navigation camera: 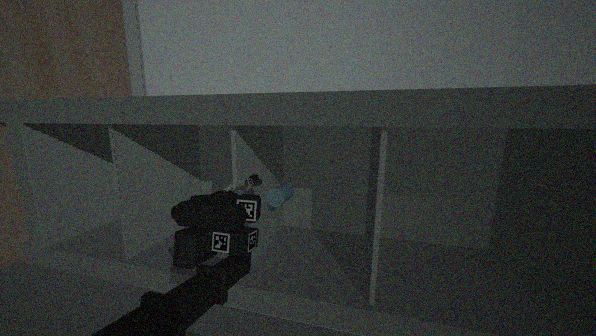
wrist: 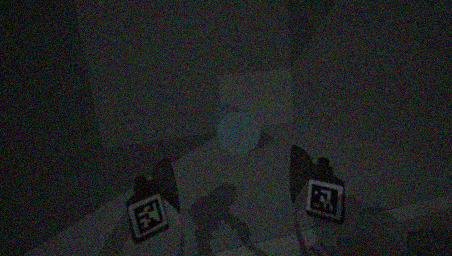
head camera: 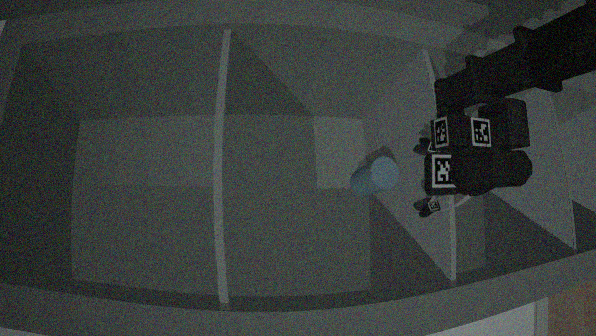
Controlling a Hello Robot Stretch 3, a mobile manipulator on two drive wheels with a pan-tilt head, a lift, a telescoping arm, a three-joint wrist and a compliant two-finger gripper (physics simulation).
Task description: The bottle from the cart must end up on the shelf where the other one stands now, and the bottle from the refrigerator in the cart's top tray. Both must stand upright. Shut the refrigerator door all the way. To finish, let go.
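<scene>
A pale blue bottle lies on its side at the back of a refrigerator shelf. One round end faces my gripper; its body runs back toward the rear wall. My gripper is open and empty. It hangs in front of the bottle, a short way off, with the round end showing between and beyond the fingers in the wrist view. The head and navigation images stand sideways, so shelves look vertical. The cart and its bottle do not show. The views are dark and grainy.
Another shelf edge runs above the bottle's compartment, and a lower one is below. A pale flat panel stands beside the refrigerator frame. A brown surface shows beyond.
</scene>
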